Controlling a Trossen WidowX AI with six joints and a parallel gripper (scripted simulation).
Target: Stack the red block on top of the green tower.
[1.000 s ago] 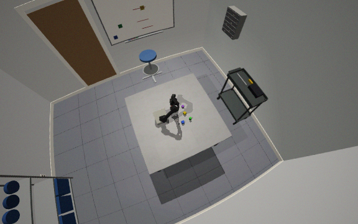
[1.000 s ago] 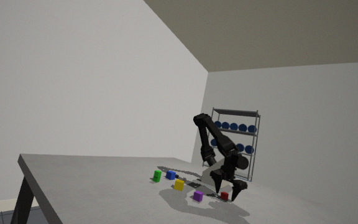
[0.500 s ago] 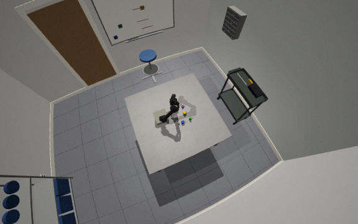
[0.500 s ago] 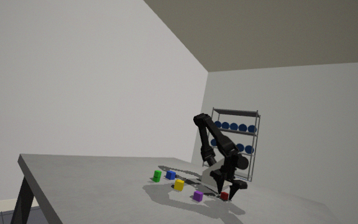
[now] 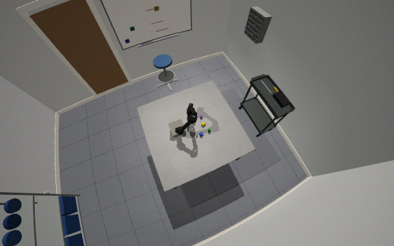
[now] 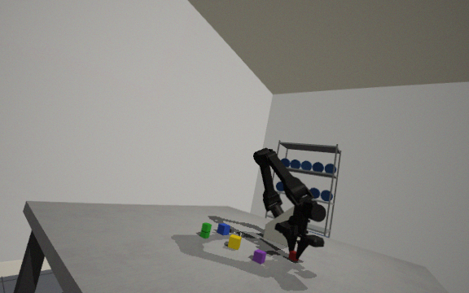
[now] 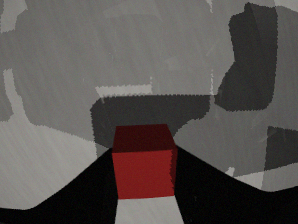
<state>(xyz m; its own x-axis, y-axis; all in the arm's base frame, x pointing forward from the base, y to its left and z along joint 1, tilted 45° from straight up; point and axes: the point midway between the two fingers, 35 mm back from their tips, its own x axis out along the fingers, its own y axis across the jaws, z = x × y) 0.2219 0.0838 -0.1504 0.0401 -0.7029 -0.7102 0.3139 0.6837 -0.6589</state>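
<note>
Right now the yellow block is 14 cm ahead of my gripper tip, 18 cm to the right of it and 1 cm above it. Also, from my gripper tip: blue block 5 cm ahead, 31 cm to the right, 1 cm above; then purple block 16 cm ahead, 6 cm to the right, 1 cm above; then red block 1 cm above.
</note>
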